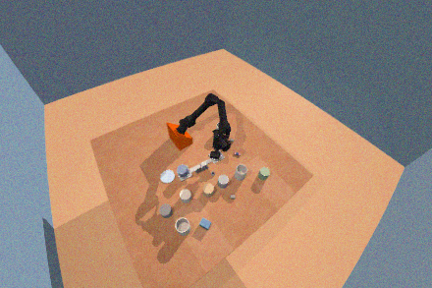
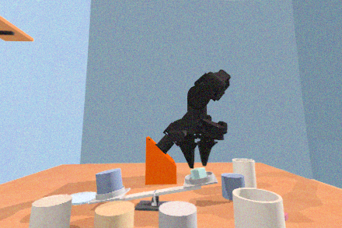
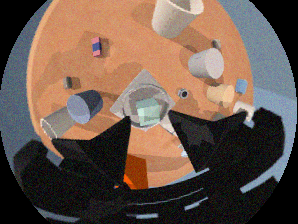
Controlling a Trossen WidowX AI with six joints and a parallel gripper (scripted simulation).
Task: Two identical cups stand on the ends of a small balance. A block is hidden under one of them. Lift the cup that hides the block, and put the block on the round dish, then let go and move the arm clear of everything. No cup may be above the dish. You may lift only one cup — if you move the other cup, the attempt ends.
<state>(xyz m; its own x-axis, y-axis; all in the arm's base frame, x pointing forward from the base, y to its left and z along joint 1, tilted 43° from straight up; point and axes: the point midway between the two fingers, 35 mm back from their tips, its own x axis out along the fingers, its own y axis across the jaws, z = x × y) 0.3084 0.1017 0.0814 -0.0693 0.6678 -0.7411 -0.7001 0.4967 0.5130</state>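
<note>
The pale green block lies 2 cm below my gripper tip. From my gripper tip the other things lie so: pink-blue block: 18 cm to the left, 10 cm below, 3 cm ahead; then green cylinder: 30 cm ahead, 21 cm to the left, 7 cm below; then round pale blue dish: 36 cm to the right, 10 cm below, 8 cm behind.
</note>
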